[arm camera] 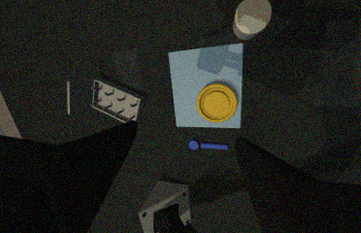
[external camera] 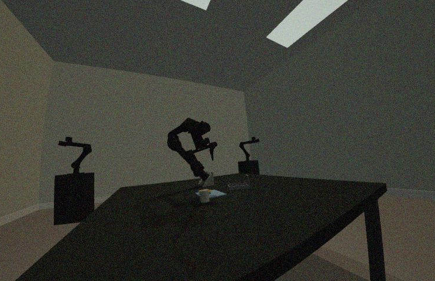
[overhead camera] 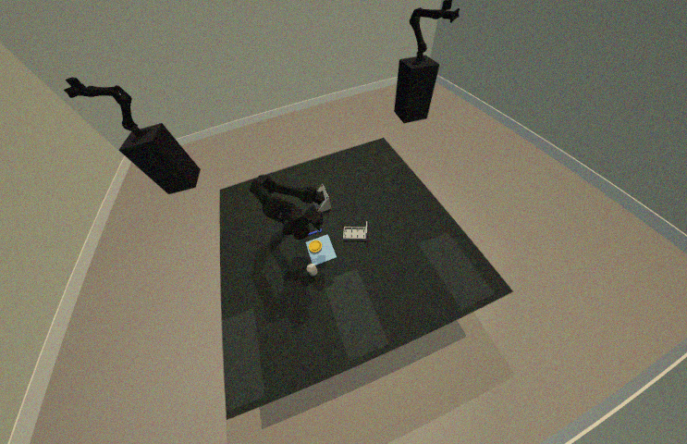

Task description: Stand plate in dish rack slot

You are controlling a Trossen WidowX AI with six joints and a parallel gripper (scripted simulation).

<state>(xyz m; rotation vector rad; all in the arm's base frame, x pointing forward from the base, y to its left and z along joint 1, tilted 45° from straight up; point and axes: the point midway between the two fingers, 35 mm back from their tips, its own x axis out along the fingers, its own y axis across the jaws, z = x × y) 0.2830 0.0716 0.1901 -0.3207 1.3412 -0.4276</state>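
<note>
Right now the yellow plate is 20 mm behind my gripper tip, 10 mm to the right of it and 160 mm below it. The rest, counted from my gripper tip: light blue mat: 10 mm to the left, 170 mm below; then white cup: 110 mm ahead, 50 mm to the right, 150 mm below; then light grey dish rack: 30 mm behind, 210 mm to the left, 150 mm below.
</note>
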